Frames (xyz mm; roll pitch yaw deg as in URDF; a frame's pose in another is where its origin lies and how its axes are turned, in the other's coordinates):
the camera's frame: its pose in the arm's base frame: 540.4 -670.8 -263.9 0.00 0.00 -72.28
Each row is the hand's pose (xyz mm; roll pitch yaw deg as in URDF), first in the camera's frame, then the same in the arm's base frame.
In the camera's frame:
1: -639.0 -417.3 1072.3 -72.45 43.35 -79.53
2: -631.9 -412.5 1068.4 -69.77 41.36 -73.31
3: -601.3 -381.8 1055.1 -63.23 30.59 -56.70
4: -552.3 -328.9 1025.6 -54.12 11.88 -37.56
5: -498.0 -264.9 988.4 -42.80 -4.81 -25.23
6: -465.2 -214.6 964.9 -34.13 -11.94 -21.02
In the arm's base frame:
1: -51.6 -189.1 808.4 -72.45 43.35 -151.81
2: -44.9 -194.4 804.5 -69.77 41.36 -145.59
3: -6.3 -214.2 791.2 -63.23 30.59 -128.98
4: 59.0 -244.8 761.7 -54.12 11.88 -109.84
5: 136.5 -277.1 724.5 -42.80 -4.81 -97.51
6: 194.4 -293.0 701.0 -34.13 -11.94 -93.30

